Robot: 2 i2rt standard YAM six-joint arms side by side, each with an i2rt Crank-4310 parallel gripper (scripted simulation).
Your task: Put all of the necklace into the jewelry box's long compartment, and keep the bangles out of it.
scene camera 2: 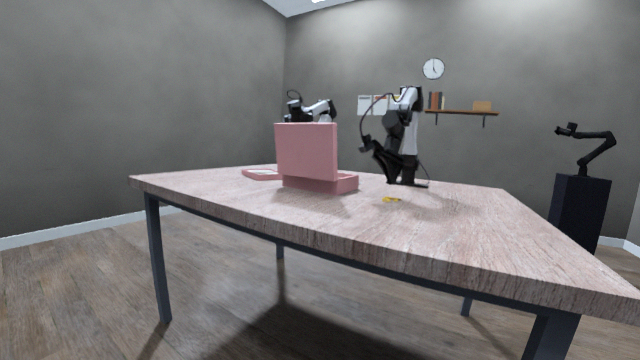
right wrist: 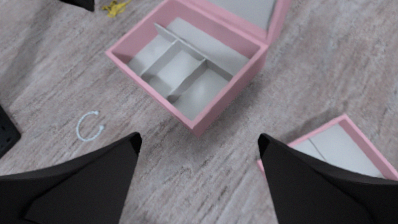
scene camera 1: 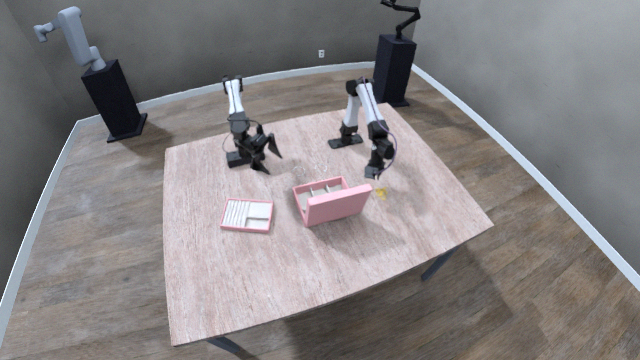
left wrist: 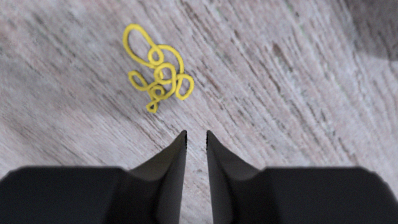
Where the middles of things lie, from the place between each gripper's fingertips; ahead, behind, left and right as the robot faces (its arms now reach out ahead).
The pink tray [scene camera 1: 240, 214] is 2 cm ahead of my left hand [scene camera 2: 391, 185], 61 cm to the right of it and 4 cm below it.
My right gripper is now 19 cm above the pink tray, 16 cm to the left of it and 8 cm short of it.
